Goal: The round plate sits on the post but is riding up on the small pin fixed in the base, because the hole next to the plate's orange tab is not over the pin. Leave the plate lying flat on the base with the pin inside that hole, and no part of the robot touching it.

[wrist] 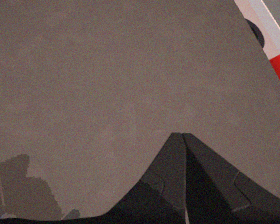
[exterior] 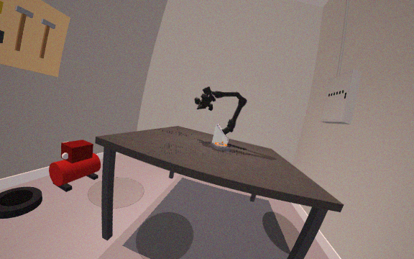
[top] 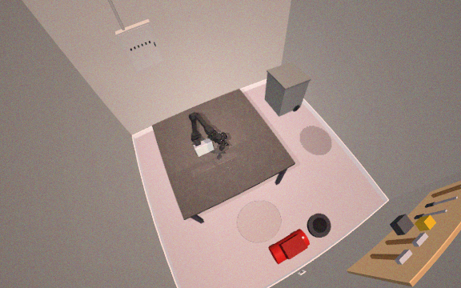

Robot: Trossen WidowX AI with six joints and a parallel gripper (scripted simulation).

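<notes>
The plate lies 3 cm behind my gripper tip, 26 cm to the left of it and 23 cm below it. The rest, counted from my gripper tip: grey square base 1 cm behind, 26 cm to the left, 25 cm below.
</notes>
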